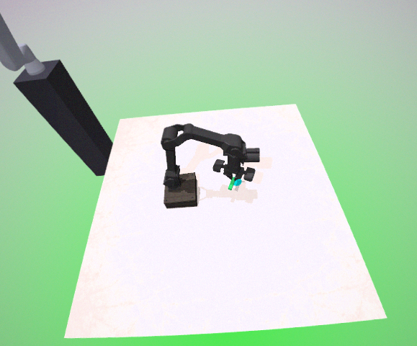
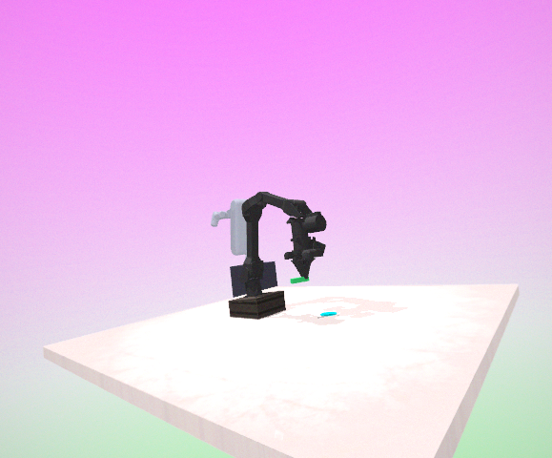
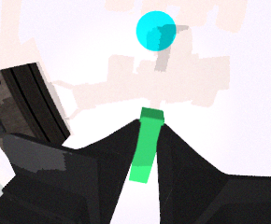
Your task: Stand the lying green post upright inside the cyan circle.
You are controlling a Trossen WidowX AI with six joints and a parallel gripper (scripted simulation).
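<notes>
My gripper tip is now 140 mm above the cyan circle, 80 mm to the right of it and 30 mm short of it. The rest, counted from my gripper tip: green post 20 mm to the right, 10 mm behind.
</notes>
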